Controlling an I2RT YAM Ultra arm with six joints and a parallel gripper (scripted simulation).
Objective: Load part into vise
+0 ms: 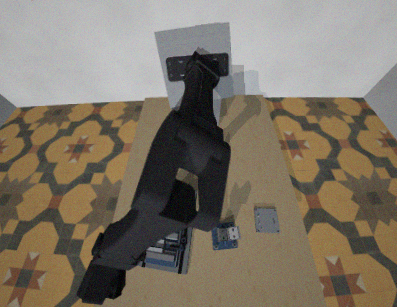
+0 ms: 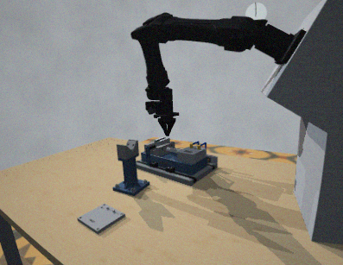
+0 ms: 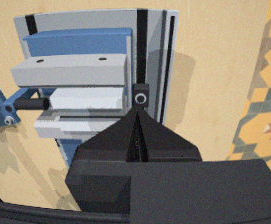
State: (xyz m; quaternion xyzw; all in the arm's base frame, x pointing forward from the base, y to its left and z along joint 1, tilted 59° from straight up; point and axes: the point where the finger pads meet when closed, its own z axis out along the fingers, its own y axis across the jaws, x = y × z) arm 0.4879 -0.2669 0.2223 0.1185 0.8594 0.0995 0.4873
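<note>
Now: the part 4 cm to the left of my hand and 2 cm below it. Also, from my hand: fixed jaw: 4 cm ahead, 5 cm to the left, 4 cm below; then moving jaw: 2 cm behind, 7 cm to the left, 4 cm below; then work stop: 2 cm ahead, 11 cm to the left, 3 cm below.
</note>
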